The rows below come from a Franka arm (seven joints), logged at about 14 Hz.
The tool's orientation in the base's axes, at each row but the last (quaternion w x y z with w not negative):
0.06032 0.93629 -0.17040 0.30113
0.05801 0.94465 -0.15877 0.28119
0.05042 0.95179 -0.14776 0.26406
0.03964 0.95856 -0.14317 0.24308
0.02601 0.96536 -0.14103 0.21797
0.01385 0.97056 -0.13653 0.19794
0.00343 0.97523 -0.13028 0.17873
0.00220 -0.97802 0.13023 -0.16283
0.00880 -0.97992 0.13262 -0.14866
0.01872 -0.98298 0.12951 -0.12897
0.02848 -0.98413 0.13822 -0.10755
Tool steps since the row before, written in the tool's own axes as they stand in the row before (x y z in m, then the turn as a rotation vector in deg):
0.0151 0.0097 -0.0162 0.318 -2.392 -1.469
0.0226 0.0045 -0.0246 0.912 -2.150 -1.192
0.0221 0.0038 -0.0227 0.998 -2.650 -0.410
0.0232 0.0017 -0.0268 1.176 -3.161 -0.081
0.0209 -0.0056 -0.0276 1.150 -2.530 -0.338
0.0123 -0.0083 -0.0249 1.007 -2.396 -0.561
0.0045 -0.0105 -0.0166 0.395 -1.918 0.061
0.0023 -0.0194 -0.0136 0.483 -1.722 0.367
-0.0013 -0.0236 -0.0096 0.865 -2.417 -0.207
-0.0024 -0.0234 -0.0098 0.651 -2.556 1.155
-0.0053 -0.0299 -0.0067 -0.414 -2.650 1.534
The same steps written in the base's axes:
-0.0008 -0.0098 0.0221 0.294 2.462 1.353
0.0038 -0.0054 0.0331 0.826 2.020 1.453
0.0058 -0.0053 0.0309 1.431 2.338 0.820
0.0068 -0.0036 0.0346 1.881 2.733 0.612
0.0083 0.0030 0.0340 1.573 2.164 0.826
0.0036 0.0068 0.0279 1.325 2.090 0.973
0.0010 0.0099 0.0175 0.867 1.750 0.157
0.0027 0.0187 0.0145 0.996 1.526 -0.114
0.0021 0.0233 0.0101 1.357 2.109 0.585
0.0011 0.0232 0.0105 1.544 2.303 -0.774
0.0015 0.0300 0.0080 0.653 2.700 -1.353

